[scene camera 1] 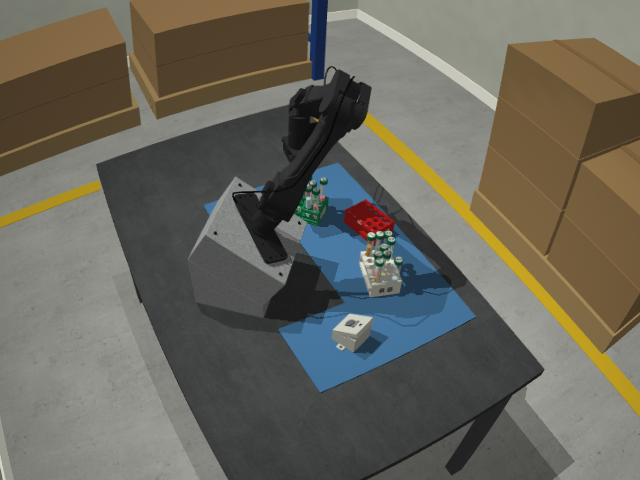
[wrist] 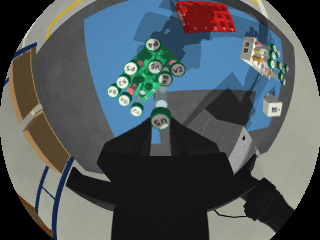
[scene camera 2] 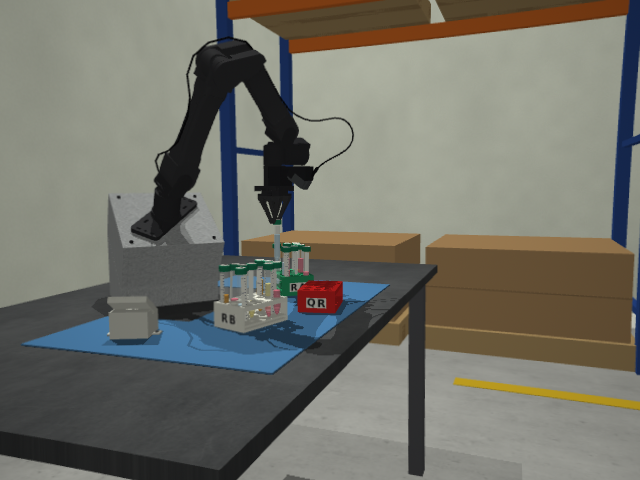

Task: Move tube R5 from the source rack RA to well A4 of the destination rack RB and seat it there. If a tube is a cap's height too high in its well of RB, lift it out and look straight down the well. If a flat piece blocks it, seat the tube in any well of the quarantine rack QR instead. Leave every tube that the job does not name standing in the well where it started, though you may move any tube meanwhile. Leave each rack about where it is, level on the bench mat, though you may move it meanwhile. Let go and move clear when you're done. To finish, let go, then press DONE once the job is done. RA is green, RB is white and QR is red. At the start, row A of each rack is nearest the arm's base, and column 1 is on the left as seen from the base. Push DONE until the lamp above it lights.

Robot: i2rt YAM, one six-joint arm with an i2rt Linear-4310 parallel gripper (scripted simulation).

A red rack QR shows in scene camera 1, in the wrist view (206,25) and in scene camera 2. One and the same spot on the red rack QR: (scene camera 1: 363,222) is (scene camera 2: 304,286).
